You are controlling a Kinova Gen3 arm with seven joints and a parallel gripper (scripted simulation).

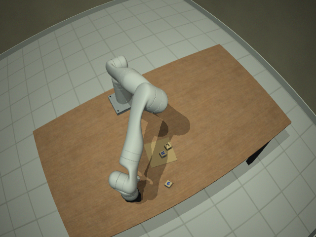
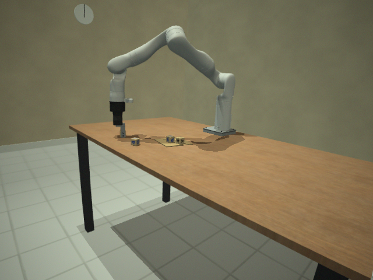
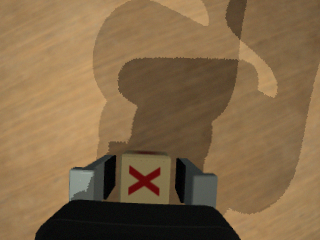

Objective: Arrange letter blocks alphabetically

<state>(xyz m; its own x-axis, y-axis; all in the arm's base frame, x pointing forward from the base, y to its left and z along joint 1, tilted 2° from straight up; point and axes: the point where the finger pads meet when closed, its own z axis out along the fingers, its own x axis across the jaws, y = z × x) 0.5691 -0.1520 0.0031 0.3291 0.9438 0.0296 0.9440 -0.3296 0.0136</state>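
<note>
My hand is 17 cm past the mat, 21 cm to the right of it and 2 cm above it. The rest, counted from my hand: block 1 cm ahead, 18 cm to the left.
</note>
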